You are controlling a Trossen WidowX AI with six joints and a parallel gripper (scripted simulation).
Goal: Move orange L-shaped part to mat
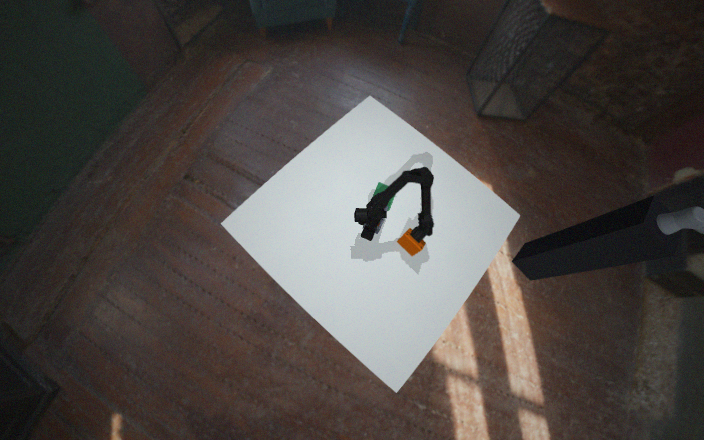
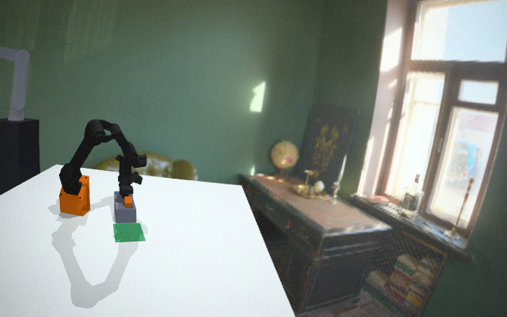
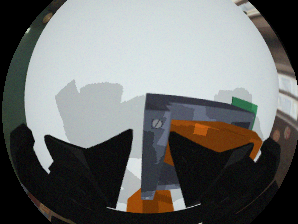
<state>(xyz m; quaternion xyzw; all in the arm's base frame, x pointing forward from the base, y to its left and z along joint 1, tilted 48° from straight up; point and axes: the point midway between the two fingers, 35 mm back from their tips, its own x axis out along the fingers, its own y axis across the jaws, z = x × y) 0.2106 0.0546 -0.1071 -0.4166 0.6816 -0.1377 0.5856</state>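
Right now the orange L-shaped part is 6 cm to the right of my gripper tip, 1 cm ahead of it and 1 cm above it. From my gripper tip the other things lie so: green mat: 21 cm to the right, 9 cm ahead, 6 cm below.
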